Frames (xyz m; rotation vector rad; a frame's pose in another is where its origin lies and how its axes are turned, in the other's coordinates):
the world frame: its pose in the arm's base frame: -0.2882 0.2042 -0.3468 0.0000 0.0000 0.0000
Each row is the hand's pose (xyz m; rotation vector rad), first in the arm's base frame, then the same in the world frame.
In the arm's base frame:
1: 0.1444 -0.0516 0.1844 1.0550 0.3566 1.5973
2: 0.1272 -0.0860 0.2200 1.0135 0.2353 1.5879
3: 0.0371 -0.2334 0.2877 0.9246 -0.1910 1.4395
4: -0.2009 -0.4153 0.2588 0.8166 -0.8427 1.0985
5: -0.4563 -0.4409 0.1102 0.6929 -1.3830 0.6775
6: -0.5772 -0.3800 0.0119 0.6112 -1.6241 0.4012
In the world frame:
1: 0.4326 -0.2558 0.5312 1.0550 0.3566 1.5973
2: 0.4154 -0.2902 0.5668 1.0135 0.2353 1.5879
3: 0.3253 -0.4376 0.6345 0.9246 -0.1910 1.4395
4: 0.0873 -0.6195 0.6056 0.8166 -0.8427 1.0985
5: -0.1681 -0.6451 0.4570 0.6929 -1.3830 0.6775
6: -0.2890 -0.5842 0.3587 0.6112 -1.6241 0.4012

